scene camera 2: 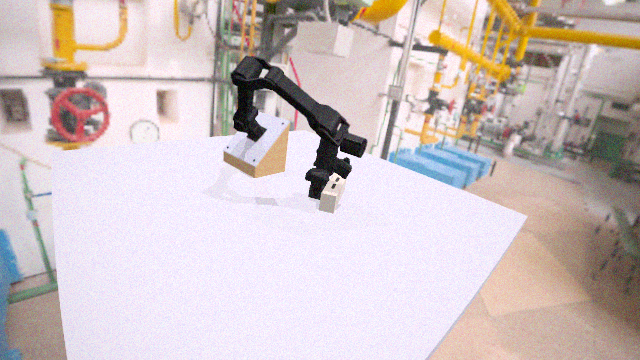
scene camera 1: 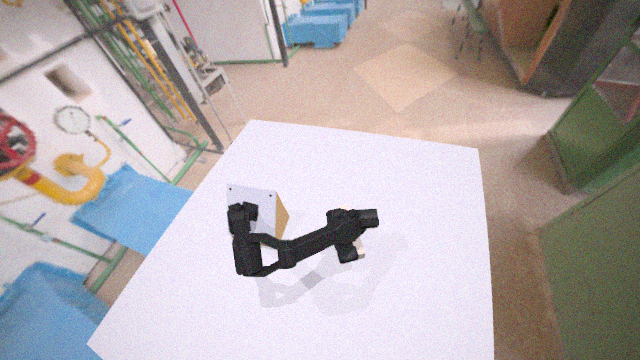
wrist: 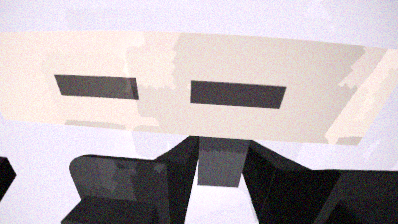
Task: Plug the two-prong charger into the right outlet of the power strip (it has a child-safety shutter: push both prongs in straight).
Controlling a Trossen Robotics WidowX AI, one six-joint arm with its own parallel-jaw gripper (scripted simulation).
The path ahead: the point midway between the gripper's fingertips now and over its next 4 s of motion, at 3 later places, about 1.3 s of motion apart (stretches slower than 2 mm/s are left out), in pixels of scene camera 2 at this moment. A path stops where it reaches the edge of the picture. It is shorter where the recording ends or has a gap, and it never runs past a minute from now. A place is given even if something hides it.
My gripper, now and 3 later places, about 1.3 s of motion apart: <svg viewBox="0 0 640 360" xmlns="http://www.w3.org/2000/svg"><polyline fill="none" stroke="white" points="317,193 314,193 304,191 312,168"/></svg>
